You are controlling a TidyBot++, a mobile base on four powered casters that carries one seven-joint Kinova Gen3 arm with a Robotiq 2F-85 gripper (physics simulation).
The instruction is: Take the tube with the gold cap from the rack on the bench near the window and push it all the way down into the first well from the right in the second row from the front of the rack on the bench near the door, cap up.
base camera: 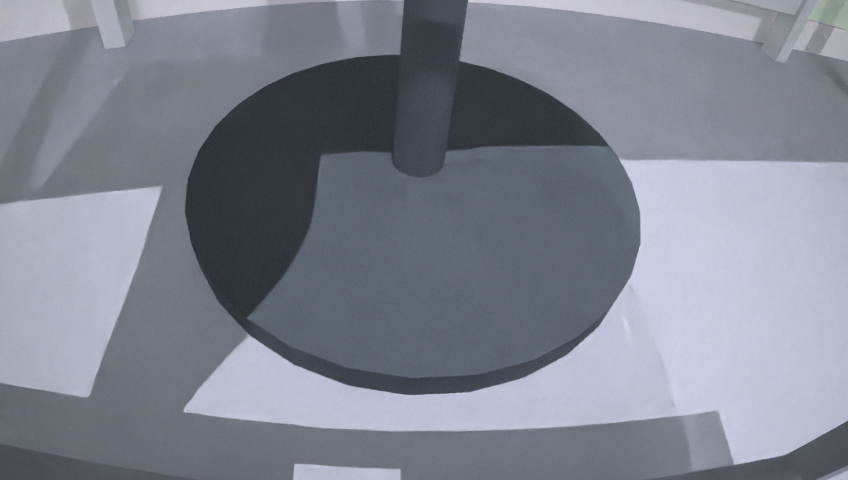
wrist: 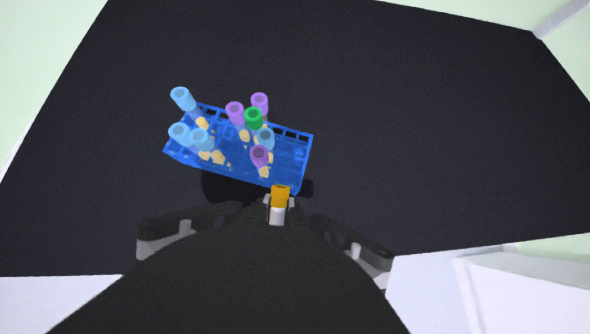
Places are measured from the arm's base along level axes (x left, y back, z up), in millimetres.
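Pixels of known places: gripper, fingertip midpoint: (wrist: 278, 204).
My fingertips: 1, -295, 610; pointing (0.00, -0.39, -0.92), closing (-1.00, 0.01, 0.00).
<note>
Ahead of a thing's pixels: the offset from my fingertips to its top centre, as dx, dy, dz. "*": to the spot under its first point. Level surfaces: height alone.
A blue rack {* -31, -67, -36} (wrist: 306, 162) stands on the dark bench top {dz -93} (wrist: 425, 130) in the wrist view and holds several tubes with light blue, purple and green caps. My gripper (wrist: 278, 204) is shut on the tube with the gold cap (wrist: 280, 196), which has its cap up. The gold cap shows at the front edge of the rack, near its right corner. The lower part of the tube is hidden by the gripper, so I cannot tell its height over the wells or whether it touches the rack.
A purple-capped tube {+28, -45, +27} (wrist: 259, 154) stands in the rack just left of and behind the gold cap. A white piece of furniture (wrist: 530, 295) shows at the lower right. In the base camera view a round dark base {-28, -186, -977} (base camera: 446, 267) with a post (base camera: 423, 101) stands on the floor.
</note>
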